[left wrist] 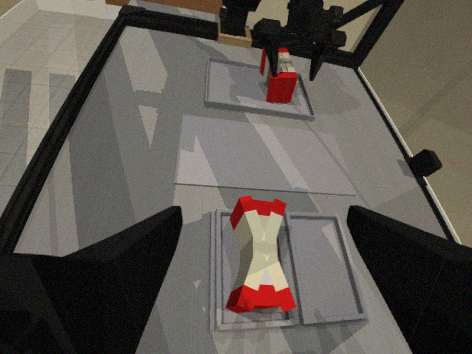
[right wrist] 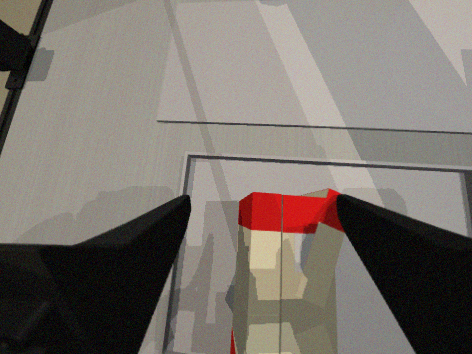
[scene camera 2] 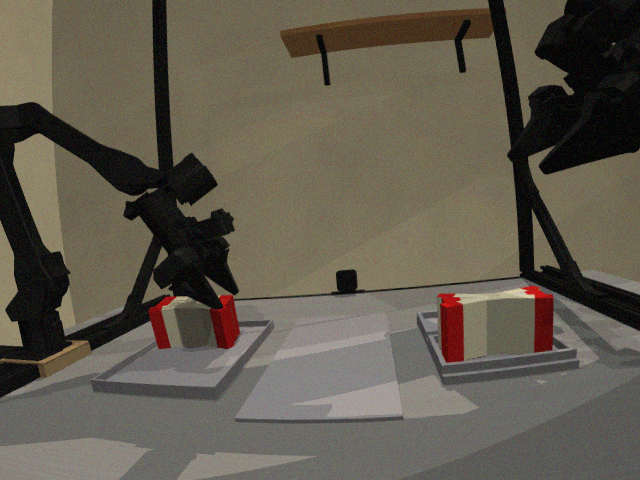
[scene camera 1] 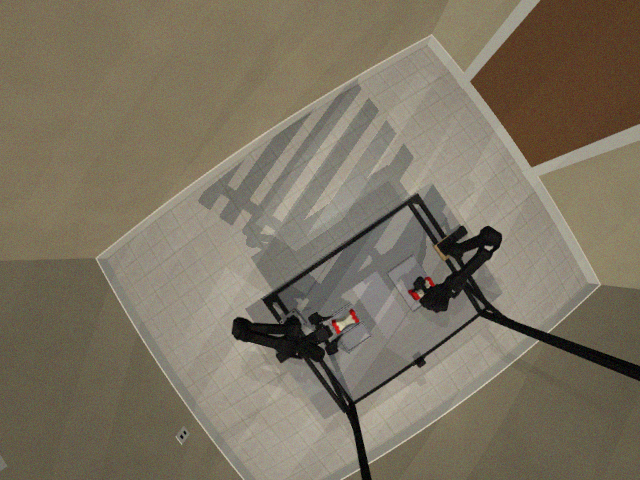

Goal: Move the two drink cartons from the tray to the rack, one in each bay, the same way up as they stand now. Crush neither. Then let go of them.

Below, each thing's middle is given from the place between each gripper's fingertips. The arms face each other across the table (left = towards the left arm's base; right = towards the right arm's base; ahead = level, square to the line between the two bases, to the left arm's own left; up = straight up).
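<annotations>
I see the grey tray [scene camera 2: 193, 372] 60 mm ahead of my right hand, 30 mm to the right of it and 60 mm below it; of the things named here it is the nearest to my right gripper, going by their middles. As for the grey mat [scene camera 2: 339, 369], my right gripper is 170 mm to the right of it, 70 mm above it and 30 mm short of it.
Counted from my left hand, the grey tray is 440 mm to the right, 210 mm below and 40 mm behind. The grey mat is 240 mm to the right of my left hand, 220 mm below it and 70 mm behind it.
</annotations>
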